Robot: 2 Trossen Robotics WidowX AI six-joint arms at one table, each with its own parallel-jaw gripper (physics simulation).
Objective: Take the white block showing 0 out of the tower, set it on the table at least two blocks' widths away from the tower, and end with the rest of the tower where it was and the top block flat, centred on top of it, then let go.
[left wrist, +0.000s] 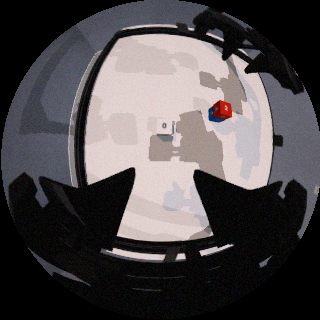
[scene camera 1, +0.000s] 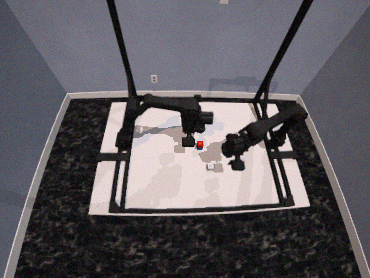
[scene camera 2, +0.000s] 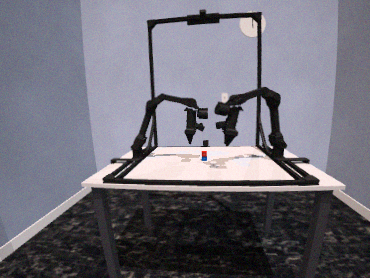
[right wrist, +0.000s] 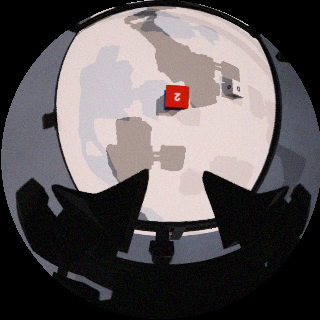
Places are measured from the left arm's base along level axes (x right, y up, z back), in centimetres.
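Pixels of known places: left gripper, fingertip midpoint: (left wrist: 164, 172) (scene camera 1: 227, 158) (scene camera 2: 225, 145); right gripper, fingertip midpoint: (left wrist: 234, 65) (scene camera 1: 186, 138) (scene camera 2: 190, 143) (right wrist: 176, 173); left arm's base at its link origin: (left wrist: 190, 247) (scene camera 1: 272, 144) (scene camera 2: 277, 156); right arm's base at its link origin: (left wrist: 198, 34) (scene camera 1: 124, 145) (scene camera 2: 138, 156) (right wrist: 162, 228).
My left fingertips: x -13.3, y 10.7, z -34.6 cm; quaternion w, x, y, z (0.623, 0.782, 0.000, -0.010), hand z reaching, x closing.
For each thing: its top centre in the pictures, then the offset to it from my left fingertips. "spot": a spot on its surface instead. Level surfaces: height alone.
- red block at its top centre: (right wrist: 176, 95) (left wrist: 225, 107) (scene camera 1: 200, 143) (scene camera 2: 204, 151) dx +12.8, dy -6.9, dz -12.1 cm
- black frame at a spot on its surface: (scene camera 2: 210, 182) spot: dx -24.5, dy -10.9, dz -9.2 cm
- white table at its surface level: dy -12.6 cm
The white block showing 0 (scene camera 1: 210, 166) (left wrist: 164, 126) (right wrist: 233, 88) lies on the table, apart from the tower by roughly two or more block widths. The tower is a red block (scene camera 1: 200, 144) (scene camera 2: 204, 153) (left wrist: 222, 109) (right wrist: 177, 97) on a blue block (scene camera 2: 204, 159) (left wrist: 214, 116). The red block looks flat and about centred; the blue one is mostly hidden from above. My right gripper (scene camera 1: 188, 142) (scene camera 2: 189, 142) (right wrist: 176, 173) is open and empty, above and left of the tower in the scene views, not touching it. My left gripper (scene camera 2: 229, 143) (left wrist: 164, 172) is open and empty, raised to the right.
A black frame (scene camera 1: 200, 209) (scene camera 2: 210, 182) runs around the white table (scene camera 1: 102, 200) (scene camera 2: 330, 183), with uprights at the rear. Both arms reach inward above the table. Arm shadows fall around the blocks.
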